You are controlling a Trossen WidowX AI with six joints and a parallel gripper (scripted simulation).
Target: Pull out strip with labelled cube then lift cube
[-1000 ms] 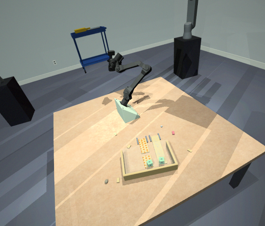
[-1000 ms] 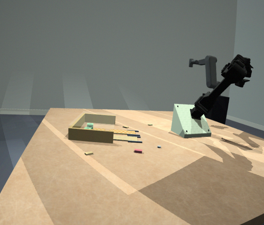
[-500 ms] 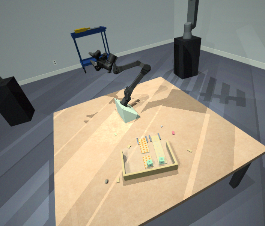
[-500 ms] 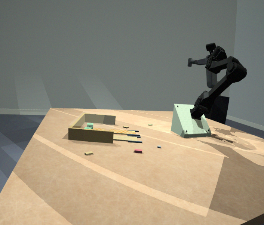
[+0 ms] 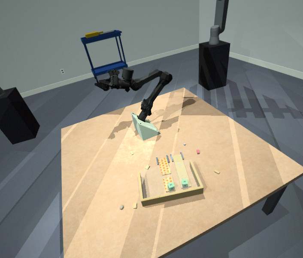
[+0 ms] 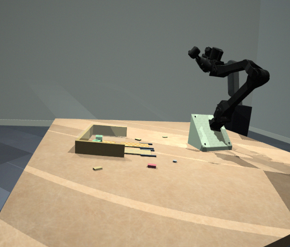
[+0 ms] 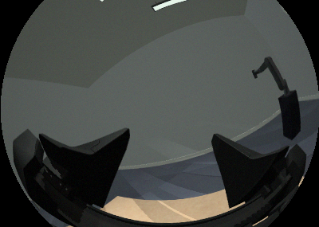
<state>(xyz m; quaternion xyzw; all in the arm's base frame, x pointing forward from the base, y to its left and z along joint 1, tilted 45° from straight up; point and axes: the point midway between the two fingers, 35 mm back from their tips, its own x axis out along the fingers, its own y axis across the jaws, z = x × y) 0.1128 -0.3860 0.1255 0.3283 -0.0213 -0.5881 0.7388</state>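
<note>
My gripper tip is now 490 mm above the small grey disc, 450 mm to the right of it and 220 mm short of it. From my gripper tip the other things lie so: pink block: 490 mm to the left, 490 mm below, 320 mm ahead; then grey pebble: 520 mm ahead, 480 mm below, 50 mm to the right.
</note>
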